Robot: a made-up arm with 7 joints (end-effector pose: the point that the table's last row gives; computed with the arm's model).
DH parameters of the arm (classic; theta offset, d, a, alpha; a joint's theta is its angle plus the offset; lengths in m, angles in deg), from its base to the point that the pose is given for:
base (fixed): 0 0 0 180
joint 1: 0 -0.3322 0 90
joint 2: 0 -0.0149 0 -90
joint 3: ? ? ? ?
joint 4: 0 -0.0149 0 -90
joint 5: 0 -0.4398 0 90
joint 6: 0 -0.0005 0 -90
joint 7: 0 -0.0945 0 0
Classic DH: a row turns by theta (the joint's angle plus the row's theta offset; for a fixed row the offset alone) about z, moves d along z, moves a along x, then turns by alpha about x.
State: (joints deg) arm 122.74 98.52 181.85 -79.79 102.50 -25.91 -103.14
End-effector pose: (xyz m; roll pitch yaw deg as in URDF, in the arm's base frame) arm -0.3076 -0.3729 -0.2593 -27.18 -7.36 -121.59
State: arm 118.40 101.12 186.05 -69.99 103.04 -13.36 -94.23
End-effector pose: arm -0.3216 -0.4395 -0.2780 -20.64 -8.71 -107.23
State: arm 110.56 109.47 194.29 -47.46 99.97 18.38 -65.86
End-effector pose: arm -0.2888 -0.5724 -0.3096 -7.78 -17.43 -64.61
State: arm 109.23 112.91 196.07 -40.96 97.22 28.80 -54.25
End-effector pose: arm -0.2638 -0.5943 -0.3220 -5.99 -23.37 -49.60
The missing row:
joint 3: 0 -0.461 0 90
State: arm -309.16 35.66 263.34 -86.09 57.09 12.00 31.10
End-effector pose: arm -0.1826 -0.6277 0.6904 -88.57 33.37 -30.38
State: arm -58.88 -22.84 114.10 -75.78 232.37 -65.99 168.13
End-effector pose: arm -0.4432 0.0984 0.9548 -112.06 3.44 -67.41
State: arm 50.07 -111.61 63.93 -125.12 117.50 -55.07 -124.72
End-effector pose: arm 0.2089 0.3581 0.1282 -112.55 29.34 125.20
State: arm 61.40 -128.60 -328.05 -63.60 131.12 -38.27 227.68
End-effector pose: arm 0.0519 0.4162 -0.4011 -53.06 -5.06 147.75
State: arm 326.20 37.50 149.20 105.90 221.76 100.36 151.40
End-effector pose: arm 0.1354 -0.2385 0.8664 114.25 4.57 -93.39
